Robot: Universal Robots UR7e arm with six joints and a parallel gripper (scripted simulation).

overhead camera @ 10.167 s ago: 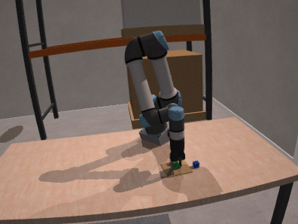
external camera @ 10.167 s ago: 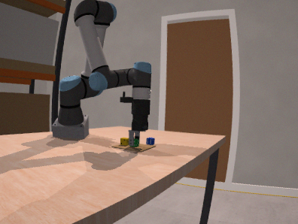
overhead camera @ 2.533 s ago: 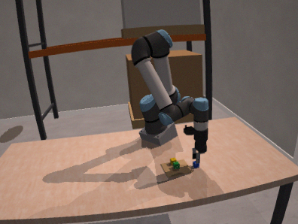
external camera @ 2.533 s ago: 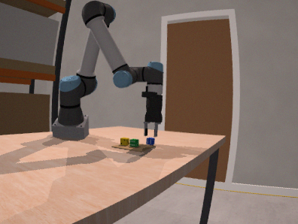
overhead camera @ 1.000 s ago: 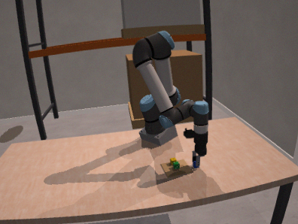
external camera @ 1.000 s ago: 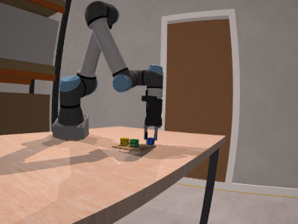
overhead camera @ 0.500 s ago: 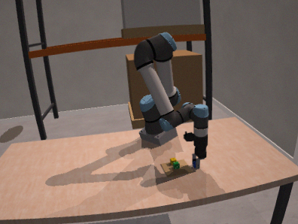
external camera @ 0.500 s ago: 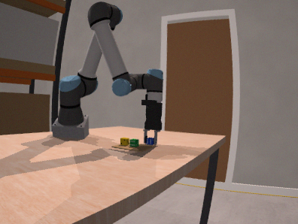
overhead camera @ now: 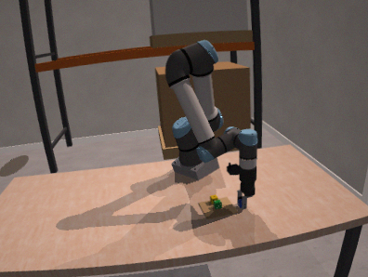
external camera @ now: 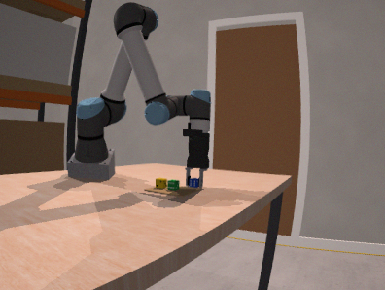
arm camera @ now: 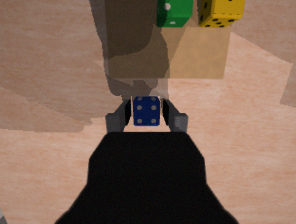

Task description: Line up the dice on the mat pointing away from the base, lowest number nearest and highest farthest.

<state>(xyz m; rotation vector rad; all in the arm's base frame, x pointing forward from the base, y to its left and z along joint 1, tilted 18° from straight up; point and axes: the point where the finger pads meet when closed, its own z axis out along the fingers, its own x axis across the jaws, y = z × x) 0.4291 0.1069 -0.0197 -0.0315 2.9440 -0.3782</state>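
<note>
The blue die is right at my hand. Round my hand: tan mat: 11 cm to the right, 3 cm behind, 2 cm below; green die: 11 cm to the right, 3 cm behind; yellow die: 11 cm to the right, 7 cm behind.
</note>
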